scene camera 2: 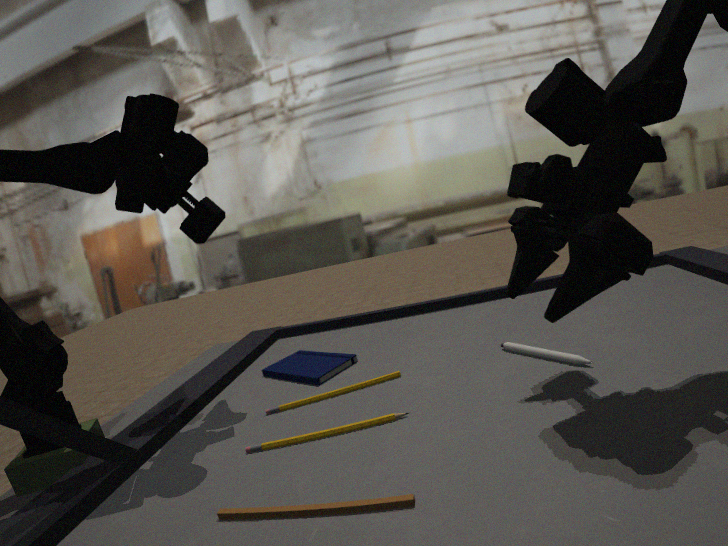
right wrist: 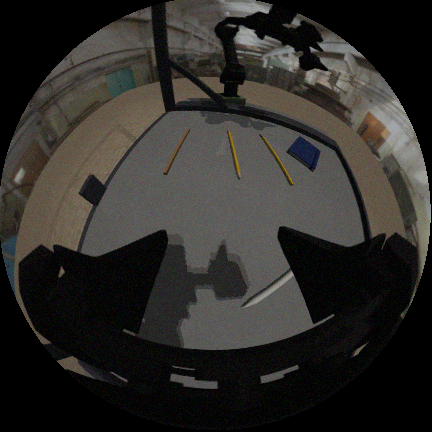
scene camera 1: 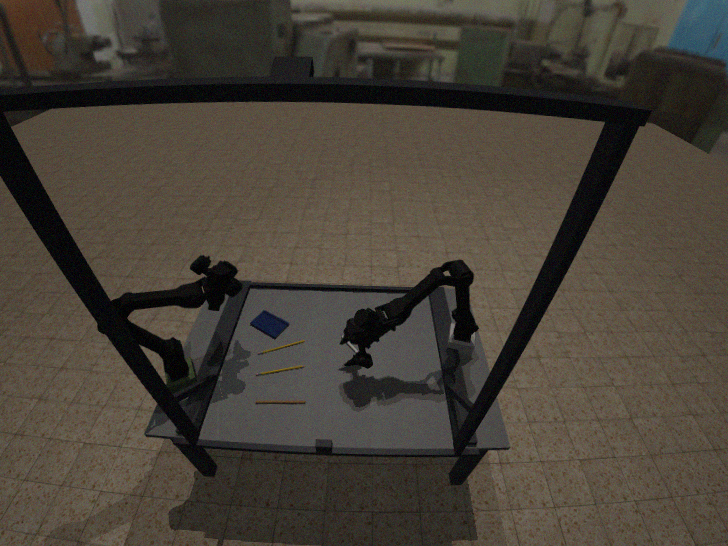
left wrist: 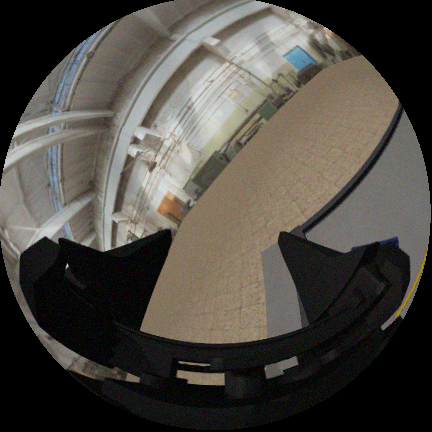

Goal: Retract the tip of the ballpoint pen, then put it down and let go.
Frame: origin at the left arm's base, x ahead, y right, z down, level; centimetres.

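Seen in the pictures: left gripper, fingertip midpoint: (scene camera 2: 185,198) (left wrist: 226,236); right gripper, fingertip midpoint: (scene camera 2: 526,307) (right wrist: 223,234) (scene camera 1: 342,354); left arm's base, link origin: (right wrist: 229,94) (scene camera 1: 179,372); right arm's base, link origin: (scene camera 1: 462,334).
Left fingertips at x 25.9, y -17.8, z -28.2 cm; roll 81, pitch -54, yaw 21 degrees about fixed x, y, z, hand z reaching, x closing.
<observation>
Offsets run from my left fingertips to a thing's top centre.
The white ballpoint pen @[dx +37.3, dy +34.9, dz +30.9 cm] (scene camera 1: 351,344) (scene camera 2: 546,354) (right wrist: 267,290) lies flat on the grey table. In scene camera 2 its dark end is at the left and its tapered end at the right; whether the writing tip is out is too small to tell. My right gripper (scene camera 2: 531,306) (right wrist: 223,234) is open and empty, above the table and apart from the pen. In the right wrist view its right-hand finger hides part of the pen. My left gripper (left wrist: 226,236) is open and empty, raised high near the table's left side in scene camera 1.
A blue notebook @[dx +12.1, dy +8.1, dz +31.0 cm] (scene camera 1: 269,324) (scene camera 2: 309,367) (right wrist: 304,153) lies at the back left. Two yellow pencils @[dx +12.5, dy +21.8, dz +31.5 cm] (scene camera 2: 333,393) @[dx +8.7, dy +31.8, dz +31.4 cm] (scene camera 2: 326,433) and an orange-brown stick @[dx +3.6, dy +44.0, dz +31.5 cm] (scene camera 2: 316,508) (scene camera 1: 280,402) lie in front of it. Dark frame posts (scene camera 1: 55,235) (scene camera 1: 546,282) stand at both sides.
</observation>
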